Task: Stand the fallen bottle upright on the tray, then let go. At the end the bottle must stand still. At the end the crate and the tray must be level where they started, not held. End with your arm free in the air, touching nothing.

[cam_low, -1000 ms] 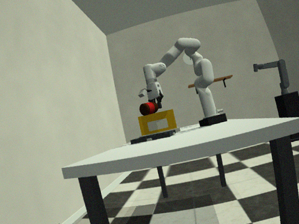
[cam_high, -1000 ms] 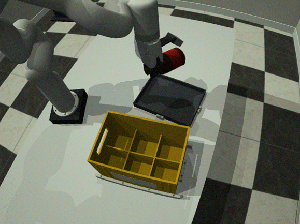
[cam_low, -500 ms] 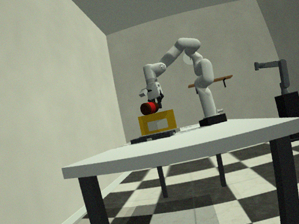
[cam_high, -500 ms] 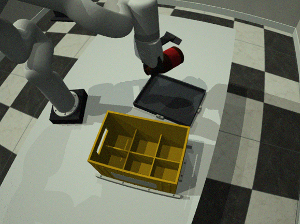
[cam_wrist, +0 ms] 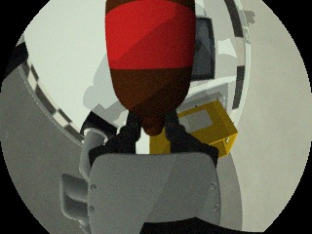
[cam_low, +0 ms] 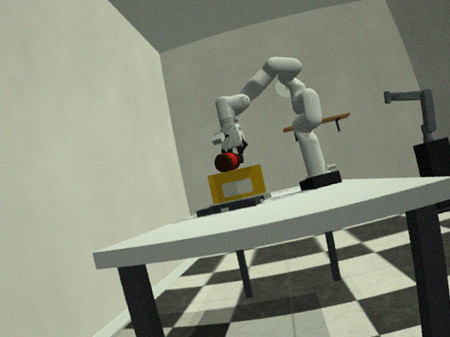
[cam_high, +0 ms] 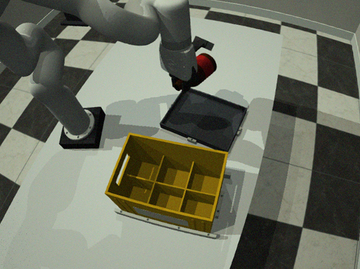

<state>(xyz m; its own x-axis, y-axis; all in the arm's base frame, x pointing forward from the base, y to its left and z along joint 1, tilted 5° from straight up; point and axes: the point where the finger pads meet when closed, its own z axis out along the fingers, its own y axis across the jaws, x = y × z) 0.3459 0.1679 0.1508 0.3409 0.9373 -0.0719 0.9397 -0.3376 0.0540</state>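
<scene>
Now: the brown bottle 20 mm ahead of my hand, 50 mm to the left of it and 10 mm below it. Also, from my hand: dark grey tray: 60 mm ahead, 30 mm to the left, 190 mm below; yellow crate: 60 mm ahead, 270 mm to the right, 120 mm below.
</scene>
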